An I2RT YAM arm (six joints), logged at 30 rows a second.
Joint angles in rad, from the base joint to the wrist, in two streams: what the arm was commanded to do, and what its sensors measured. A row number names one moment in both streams.
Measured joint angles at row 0:
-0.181, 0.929, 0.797, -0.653, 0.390, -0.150
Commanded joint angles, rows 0 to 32:
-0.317, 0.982, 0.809, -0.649, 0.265, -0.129
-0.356, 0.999, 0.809, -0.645, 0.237, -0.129
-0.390, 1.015, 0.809, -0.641, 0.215, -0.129
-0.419, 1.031, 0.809, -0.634, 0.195, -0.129
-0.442, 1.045, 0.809, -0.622, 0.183, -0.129
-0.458, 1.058, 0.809, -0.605, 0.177, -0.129
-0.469, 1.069, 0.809, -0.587, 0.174, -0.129
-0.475, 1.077, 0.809, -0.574, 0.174, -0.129
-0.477, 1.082, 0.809, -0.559, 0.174, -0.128
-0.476, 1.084, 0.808, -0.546, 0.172, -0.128
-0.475, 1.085, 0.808, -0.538, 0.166, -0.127
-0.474, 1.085, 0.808, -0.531, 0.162, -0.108
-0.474, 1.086, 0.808, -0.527, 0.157, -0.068
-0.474, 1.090, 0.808, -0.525, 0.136, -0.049
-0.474, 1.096, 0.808, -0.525, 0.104, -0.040
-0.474, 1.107, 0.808, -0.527, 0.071, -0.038
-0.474, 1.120, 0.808, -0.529, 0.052, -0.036
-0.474, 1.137, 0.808, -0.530, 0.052, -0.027
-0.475, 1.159, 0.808, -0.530, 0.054, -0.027
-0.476, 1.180, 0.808, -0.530, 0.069, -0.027
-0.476, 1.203, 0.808, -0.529, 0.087, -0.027
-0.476, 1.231, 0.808, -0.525, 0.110, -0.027
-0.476, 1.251, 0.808, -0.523, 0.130, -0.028
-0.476, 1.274, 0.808, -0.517, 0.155, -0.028
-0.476, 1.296, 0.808, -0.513, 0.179, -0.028
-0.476, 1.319, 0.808, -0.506, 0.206, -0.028
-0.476, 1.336, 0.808, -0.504, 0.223, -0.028
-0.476, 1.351, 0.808, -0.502, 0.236, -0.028
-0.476, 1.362, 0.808, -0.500, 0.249, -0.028
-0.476, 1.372, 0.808, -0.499, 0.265, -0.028
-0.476, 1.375, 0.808, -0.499, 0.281, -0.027
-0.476, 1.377, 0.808, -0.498, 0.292, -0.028
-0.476, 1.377, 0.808, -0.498, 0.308, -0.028
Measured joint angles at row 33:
-0.473, 1.376, 0.797, -0.500, 0.237, -0.044
